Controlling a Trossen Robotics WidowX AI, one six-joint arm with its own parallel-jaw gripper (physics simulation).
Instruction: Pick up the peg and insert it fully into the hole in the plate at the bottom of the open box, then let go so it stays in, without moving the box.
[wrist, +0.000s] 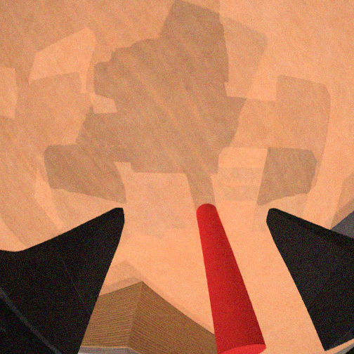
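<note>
A red peg (225, 280) stands upright on the table in the lower middle of the wrist view, seen from above at a slant. My gripper (197, 215) is open, with one black finger on each side of the peg. The peg shows between the two fingers, nearer the right one at its far end, with a gap on both sides, and neither finger is seen touching it. The open box and the plate with the hole cannot be made out for certain in this view.
A brown wood-grained block (145, 320) with a pale top edge stands at the bottom, left of the peg and partly behind the left finger. A dark grey object (346, 225) shows at the right edge. Shadows of the arm fall on the orange-brown table (300, 40).
</note>
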